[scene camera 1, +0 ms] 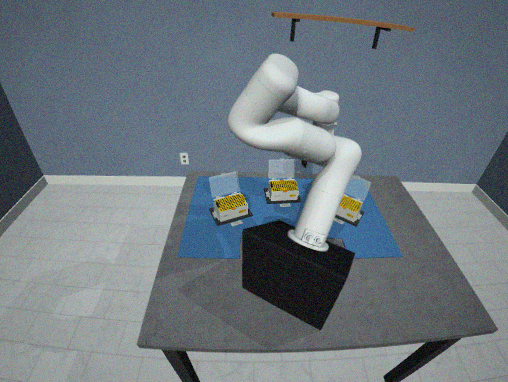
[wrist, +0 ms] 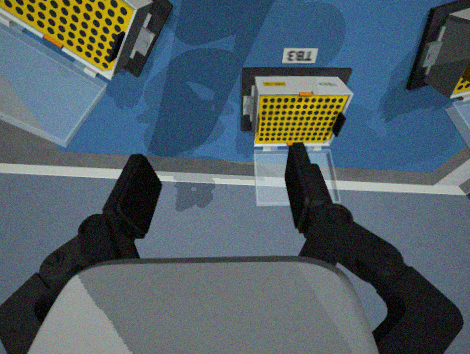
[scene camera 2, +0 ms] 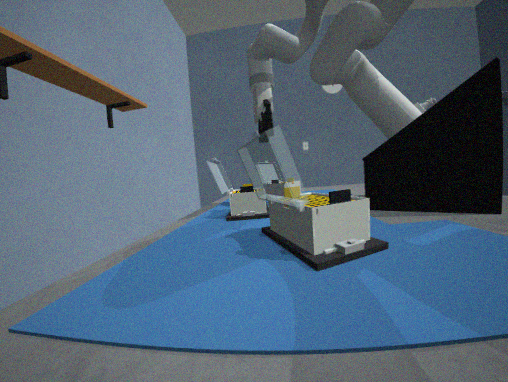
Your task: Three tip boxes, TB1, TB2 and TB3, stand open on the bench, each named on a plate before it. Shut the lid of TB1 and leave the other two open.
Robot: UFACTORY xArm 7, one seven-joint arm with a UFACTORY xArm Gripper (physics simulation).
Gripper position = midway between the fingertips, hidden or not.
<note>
I see my gripper (scene camera 2: 265, 139).
My gripper shows as well in the wrist view (wrist: 218, 164).
</note>
